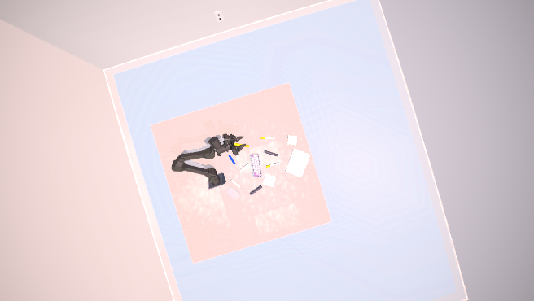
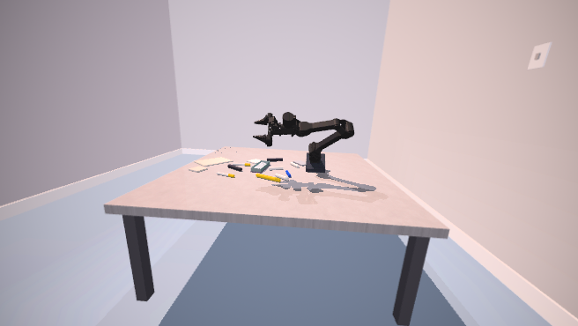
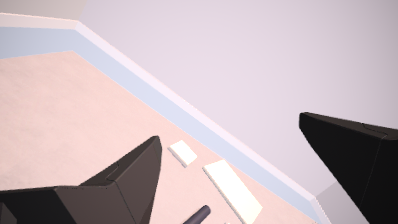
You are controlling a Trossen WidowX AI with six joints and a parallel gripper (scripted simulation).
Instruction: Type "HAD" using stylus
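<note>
The blue stylus is 27 cm below my gripper tip, 19 cm behind it and 13 cm to the right of it.
</note>
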